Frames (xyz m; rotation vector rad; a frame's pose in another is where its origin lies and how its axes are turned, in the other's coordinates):
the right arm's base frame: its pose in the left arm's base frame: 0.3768 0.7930 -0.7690 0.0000 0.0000 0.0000
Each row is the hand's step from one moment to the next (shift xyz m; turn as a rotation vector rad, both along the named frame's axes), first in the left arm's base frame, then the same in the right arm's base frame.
Working: the left arm's base frame: its pose in the right arm's base frame: -0.3768 -0.7930 0.7690 0.0000 0.0000 0.0000

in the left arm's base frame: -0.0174 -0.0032 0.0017 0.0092 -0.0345 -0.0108
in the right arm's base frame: -0.0174 -0.0032 0.0017 0.0092 -0.0345 -0.0108
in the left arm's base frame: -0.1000 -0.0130 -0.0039 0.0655 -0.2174 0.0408
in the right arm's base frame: -0.1000 -0.0130 -0.0039 0.0655 -0.2174 0.0408
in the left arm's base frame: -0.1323 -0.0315 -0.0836 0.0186 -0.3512 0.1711
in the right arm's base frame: -0.1323 -0.0315 -0.0836 0.0186 -0.3512 0.1711
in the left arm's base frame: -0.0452 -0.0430 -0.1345 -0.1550 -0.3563 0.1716
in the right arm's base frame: -0.0452 -0.0430 -0.1345 -0.1550 -0.3563 0.1716
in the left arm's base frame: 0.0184 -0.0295 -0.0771 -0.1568 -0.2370 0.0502
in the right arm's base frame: 0.0184 -0.0295 -0.0771 -0.1568 -0.2370 0.0502
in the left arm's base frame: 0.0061 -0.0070 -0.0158 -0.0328 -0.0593 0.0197
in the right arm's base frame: 0.0061 -0.0070 -0.0158 -0.0328 -0.0593 0.0197
